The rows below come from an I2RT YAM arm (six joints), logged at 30 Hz.
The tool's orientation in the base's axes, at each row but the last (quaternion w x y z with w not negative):
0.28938 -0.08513 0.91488 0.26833
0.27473 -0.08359 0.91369 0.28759
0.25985 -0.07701 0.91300 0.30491
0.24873 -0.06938 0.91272 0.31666
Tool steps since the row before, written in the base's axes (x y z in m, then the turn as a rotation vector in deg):
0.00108 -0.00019 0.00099 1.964 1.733 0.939
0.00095 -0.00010 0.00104 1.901 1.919 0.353
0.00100 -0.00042 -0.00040 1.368 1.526 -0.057
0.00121 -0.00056 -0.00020 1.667 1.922 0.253
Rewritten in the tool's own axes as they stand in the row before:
-0.00145 -0.00006 -0.00026 -2.148 1.262 1.240
-0.00137 0.00012 -0.00034 -1.772 1.153 1.718
-0.00065 -0.00084 0.00045 -1.110 0.786 1.534
-0.00097 -0.00089 0.00029 -1.511 1.182 1.690

